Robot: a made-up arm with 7 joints. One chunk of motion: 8 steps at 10 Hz.
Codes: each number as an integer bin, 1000 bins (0 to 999) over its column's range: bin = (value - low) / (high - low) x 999, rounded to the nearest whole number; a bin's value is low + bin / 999 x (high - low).
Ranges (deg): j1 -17..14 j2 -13..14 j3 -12..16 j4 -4..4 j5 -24..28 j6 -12..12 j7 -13..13
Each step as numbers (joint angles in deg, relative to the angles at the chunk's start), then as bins.
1 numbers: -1.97 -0.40 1.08 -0.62 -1.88 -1.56 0.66
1 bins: 484 466 467 422 425 435 525
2 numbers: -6.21 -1.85 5.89 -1.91 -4.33 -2.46 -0.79
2 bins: 348 413 638 261 378 397 469
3 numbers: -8.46 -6.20 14.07 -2.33 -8.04 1.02 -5.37
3 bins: 275 252 930 209 307 542 293
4 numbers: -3.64 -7.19 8.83 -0.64 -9.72 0.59 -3.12
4 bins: 431 215 743 420 274 524 380
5 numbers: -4.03 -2.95 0.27 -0.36 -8.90 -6.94 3.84
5 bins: 418 372 438 455 290 211 647
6 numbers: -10.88 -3.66 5.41 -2.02 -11.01 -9.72 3.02
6 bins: 197 346 621 247 250 95 616
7 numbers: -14.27 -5.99 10.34 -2.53 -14.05 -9.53 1.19
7 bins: 88 259 797 184 191 103 545
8 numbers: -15.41 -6.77 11.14 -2.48 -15.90 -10.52 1.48
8 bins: 51 231 826 190 156 62 556
